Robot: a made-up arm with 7 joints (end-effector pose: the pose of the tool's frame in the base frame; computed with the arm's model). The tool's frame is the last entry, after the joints. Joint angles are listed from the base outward.
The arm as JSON. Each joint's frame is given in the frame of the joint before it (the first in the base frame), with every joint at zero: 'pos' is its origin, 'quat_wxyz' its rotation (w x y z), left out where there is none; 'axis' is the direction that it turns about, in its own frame. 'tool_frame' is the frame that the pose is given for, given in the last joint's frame.
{
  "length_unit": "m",
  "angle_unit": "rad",
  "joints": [
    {
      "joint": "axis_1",
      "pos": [
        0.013,
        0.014,
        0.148
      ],
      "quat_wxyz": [
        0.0,
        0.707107,
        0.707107,
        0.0
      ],
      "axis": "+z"
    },
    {
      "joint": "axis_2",
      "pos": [
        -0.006,
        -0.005,
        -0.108
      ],
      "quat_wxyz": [
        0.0,
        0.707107,
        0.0,
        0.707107
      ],
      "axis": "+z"
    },
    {
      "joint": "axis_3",
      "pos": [
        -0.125,
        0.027,
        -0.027
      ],
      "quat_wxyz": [
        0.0,
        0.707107,
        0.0,
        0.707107
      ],
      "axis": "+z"
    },
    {
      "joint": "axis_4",
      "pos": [
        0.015,
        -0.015,
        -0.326
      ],
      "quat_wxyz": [
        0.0,
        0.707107,
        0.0,
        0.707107
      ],
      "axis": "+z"
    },
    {
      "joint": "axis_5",
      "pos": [
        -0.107,
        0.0,
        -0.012
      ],
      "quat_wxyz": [
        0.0,
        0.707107,
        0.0,
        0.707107
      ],
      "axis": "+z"
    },
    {
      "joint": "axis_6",
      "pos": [
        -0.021,
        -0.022,
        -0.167
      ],
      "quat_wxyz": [
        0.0,
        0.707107,
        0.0,
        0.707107
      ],
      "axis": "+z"
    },
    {
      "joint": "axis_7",
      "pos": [
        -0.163,
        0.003,
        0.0
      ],
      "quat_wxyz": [
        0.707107,
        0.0,
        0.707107,
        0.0
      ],
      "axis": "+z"
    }
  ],
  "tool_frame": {
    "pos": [
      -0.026,
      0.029,
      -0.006
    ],
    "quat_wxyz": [
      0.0,
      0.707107,
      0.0,
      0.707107
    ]
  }
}
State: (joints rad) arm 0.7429 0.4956 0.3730 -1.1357 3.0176 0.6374 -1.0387
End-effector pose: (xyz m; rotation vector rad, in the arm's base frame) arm 0.0482 0.1870 0.9715 -2.3699 1.4280 0.1438
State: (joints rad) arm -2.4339 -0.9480 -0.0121 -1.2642 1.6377 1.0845 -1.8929
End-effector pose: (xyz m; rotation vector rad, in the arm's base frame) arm 0.6058 -0.2966 0.2134 -0.1732 -0.9573 -2.3734
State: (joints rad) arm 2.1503 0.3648 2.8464 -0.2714 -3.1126 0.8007 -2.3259
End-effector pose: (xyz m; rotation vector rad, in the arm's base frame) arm -0.2700 -0.3564 0.9372 1.8606 1.4100 0.4655
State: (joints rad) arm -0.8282 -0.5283 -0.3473 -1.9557 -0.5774 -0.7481 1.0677
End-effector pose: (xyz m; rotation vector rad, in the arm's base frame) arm -0.0989 -0.4058 0.2525 1.5762 0.5128 2.5697
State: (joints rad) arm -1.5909 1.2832 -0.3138 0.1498 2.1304 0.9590 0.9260
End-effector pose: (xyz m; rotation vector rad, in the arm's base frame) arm 0.1321 0.8022 0.4900 0.7456 -1.0679 -2.3549
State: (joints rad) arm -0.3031 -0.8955 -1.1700 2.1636 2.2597 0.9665 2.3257
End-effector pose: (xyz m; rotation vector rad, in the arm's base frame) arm -0.2072 0.1855 0.6149 -0.8041 1.9605 -0.0955
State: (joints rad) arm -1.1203 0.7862 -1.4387 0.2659 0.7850 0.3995 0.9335
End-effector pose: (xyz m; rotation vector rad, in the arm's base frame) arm 0.1825 0.6032 0.8542 -0.5143 0.9433 -1.2024
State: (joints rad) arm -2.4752 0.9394 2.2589 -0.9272 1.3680 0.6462 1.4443
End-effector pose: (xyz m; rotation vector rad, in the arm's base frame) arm -0.6490 0.1961 0.5923 -2.4850 -0.3636 0.7193
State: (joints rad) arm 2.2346 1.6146 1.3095 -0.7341 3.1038 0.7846 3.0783
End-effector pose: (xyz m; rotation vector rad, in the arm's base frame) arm -0.1337 -0.6927 0.3037 -0.4125 -0.0481 2.4057
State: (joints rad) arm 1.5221 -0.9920 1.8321 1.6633 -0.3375 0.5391 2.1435
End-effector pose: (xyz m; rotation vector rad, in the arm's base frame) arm -0.4050 0.3234 0.3476 -0.8074 -0.5645 0.3343
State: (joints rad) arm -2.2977 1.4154 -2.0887 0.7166 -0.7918 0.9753 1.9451
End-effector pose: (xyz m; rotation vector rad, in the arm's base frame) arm -0.5048 0.3473 0.6046 -1.6930 0.2802 1.5280
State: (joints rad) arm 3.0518 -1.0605 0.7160 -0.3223 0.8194 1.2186 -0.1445
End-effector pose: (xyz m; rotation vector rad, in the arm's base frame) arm 0.7882 0.1504 0.5523 -1.5647 2.4925 0.0785
